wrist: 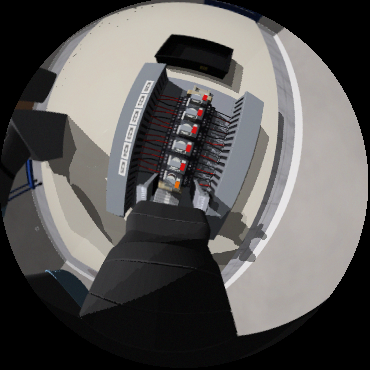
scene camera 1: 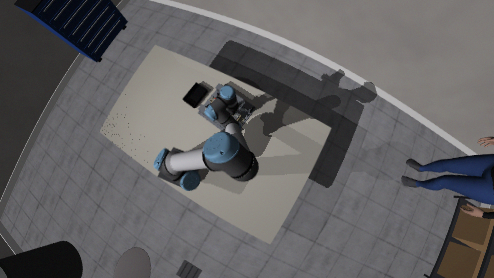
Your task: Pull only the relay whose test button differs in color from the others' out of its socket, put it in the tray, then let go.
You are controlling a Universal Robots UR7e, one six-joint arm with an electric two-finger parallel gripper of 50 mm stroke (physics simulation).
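Places are measured from the arm's base along level axes (x back, y right, z up), in millimetres.
Pixels of known places: gripper, fingertip midpoint: point(wrist: 174, 182).
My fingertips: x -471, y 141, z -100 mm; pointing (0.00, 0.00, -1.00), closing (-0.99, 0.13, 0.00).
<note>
For each thing: its top centre in the pictures, then the offset to it from my fingertips. "spot": a spot on its surface instead. Level surfaces: height alone.
- relay with the orange test button, top centre: point(wrist: 171, 182) dx +4, dy -2, dz +5 mm
- black tray, surface spot: point(wrist: 195, 54) point(scene camera 1: 195, 95) spot: dx -33, dy -314, dz -61 mm
- pale table, surface height: dz -64 mm
The relay with the orange test button point(wrist: 171, 181) sits in its socket at the near end of the relay row in the wrist view, closest to the gripper. Several relays with red test buttons point(wrist: 183, 147) stand in line beyond it. My gripper point(wrist: 174, 182) is open and empty, its fingers on either side of the row's near end, by the orange-button relay. How high the fingertips are above it is hard to tell. The black tray point(scene camera 1: 196, 95) point(wrist: 195, 54) lies beyond the far end of the row. In the scene view the arm hides the relays and the gripper.
Grey wire ducts point(wrist: 128, 145) point(wrist: 241, 150) run along both sides of the row, the left one with white labels. Thin red and dark wires run between ducts and sockets. The pale table point(scene camera 1: 145, 90) carries the panel and the tray. A person's legs point(scene camera 1: 450, 172) show at the right.
</note>
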